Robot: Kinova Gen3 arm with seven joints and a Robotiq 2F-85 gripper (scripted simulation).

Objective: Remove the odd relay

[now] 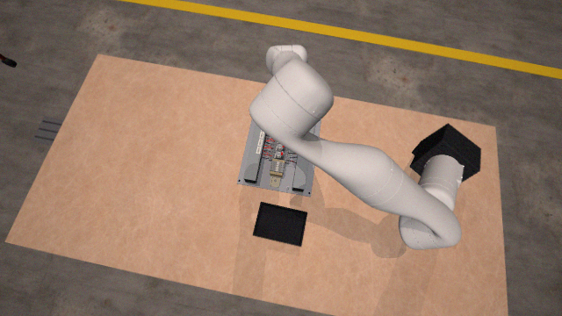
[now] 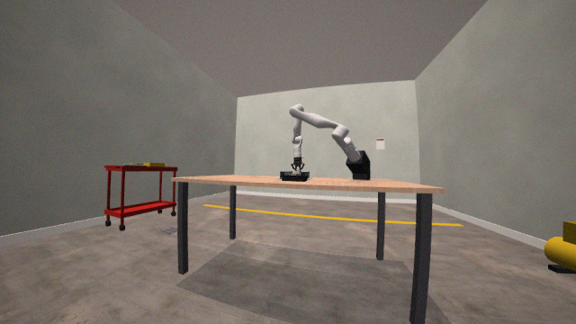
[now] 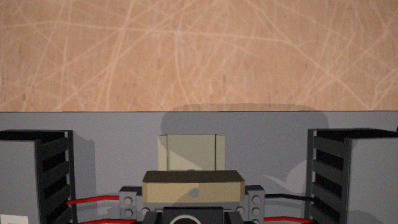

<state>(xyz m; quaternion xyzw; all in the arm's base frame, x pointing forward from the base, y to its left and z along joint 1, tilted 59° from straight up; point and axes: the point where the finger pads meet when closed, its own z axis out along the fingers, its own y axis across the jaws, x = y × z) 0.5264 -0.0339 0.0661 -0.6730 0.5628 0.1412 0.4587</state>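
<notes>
The dark relay lies 10 mm below my hand. Also, from my hand: grey relay panel: 100 mm to the left, 40 mm behind, 20 mm below; then black parts tray: 340 mm to the left, 170 mm behind, 40 mm below.
</notes>
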